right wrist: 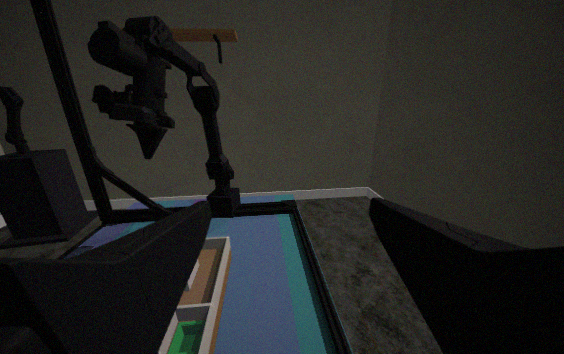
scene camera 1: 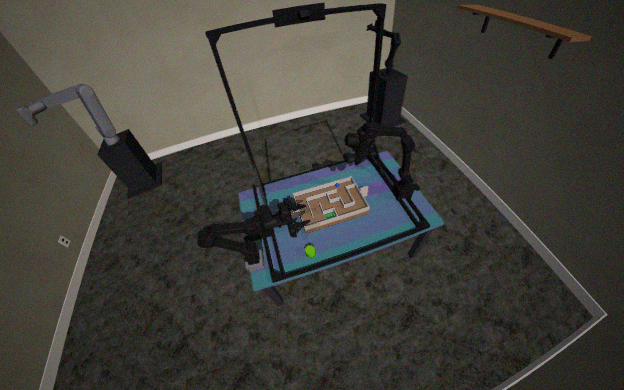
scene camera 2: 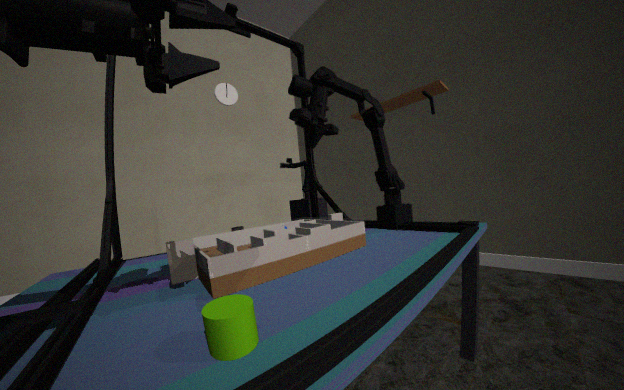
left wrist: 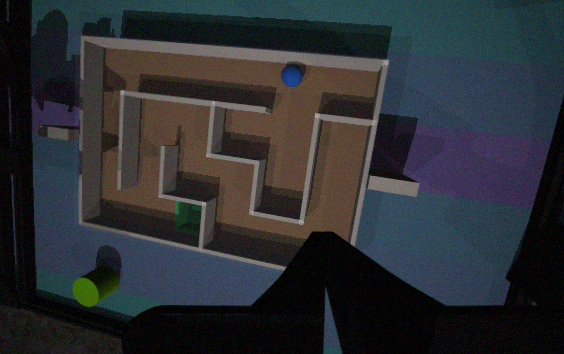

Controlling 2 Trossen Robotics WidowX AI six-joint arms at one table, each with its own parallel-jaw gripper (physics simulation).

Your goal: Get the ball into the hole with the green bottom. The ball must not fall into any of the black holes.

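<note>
The blue ball rests in the maze's corridor along the upper wall in the left wrist view, right of the long inner wall's end. The maze box lies on the table. Its green-bottomed hole is below a bent inner wall. Black holes cannot be made out among dark shadows. My left gripper is shut and empty, high above the table. My right gripper is open and empty, above the maze's left end in scene camera 1.
A green cylinder stands on the table near its front edge. A pale handle juts from the maze's right side; another handle juts from the opposite side. A black frame rises around the table.
</note>
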